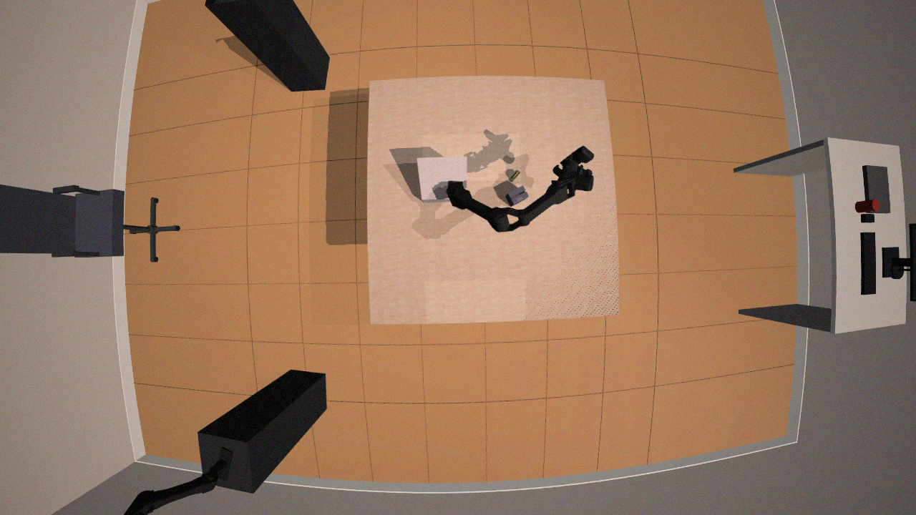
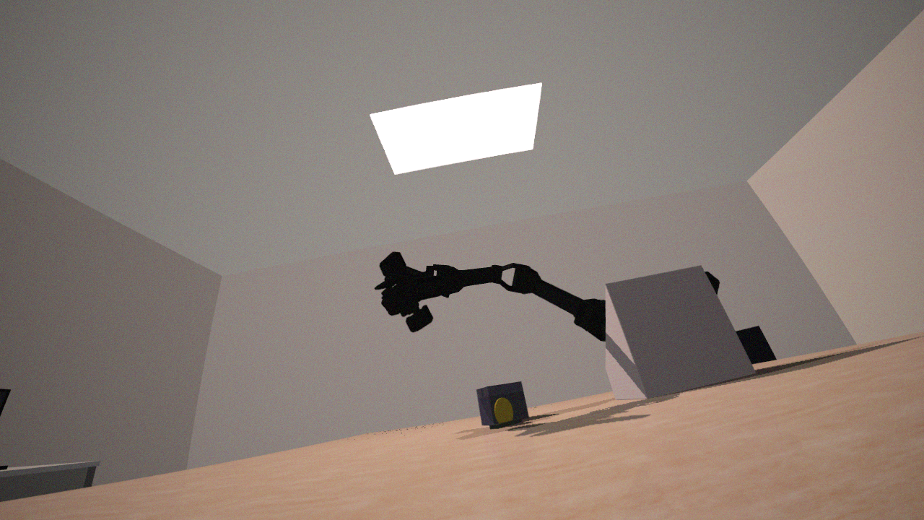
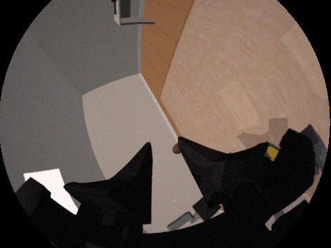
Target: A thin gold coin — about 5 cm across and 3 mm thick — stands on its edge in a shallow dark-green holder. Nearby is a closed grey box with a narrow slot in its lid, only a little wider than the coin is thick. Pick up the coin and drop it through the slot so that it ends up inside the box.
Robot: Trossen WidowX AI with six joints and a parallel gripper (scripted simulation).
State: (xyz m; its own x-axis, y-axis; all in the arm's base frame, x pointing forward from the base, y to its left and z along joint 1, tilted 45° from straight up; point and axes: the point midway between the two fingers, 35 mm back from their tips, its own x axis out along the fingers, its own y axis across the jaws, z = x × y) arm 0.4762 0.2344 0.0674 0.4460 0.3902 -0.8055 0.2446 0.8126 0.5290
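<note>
The coin lies 26 cm below my gripper tip, 21 cm behind it and 4 cm to the right of it.
</note>
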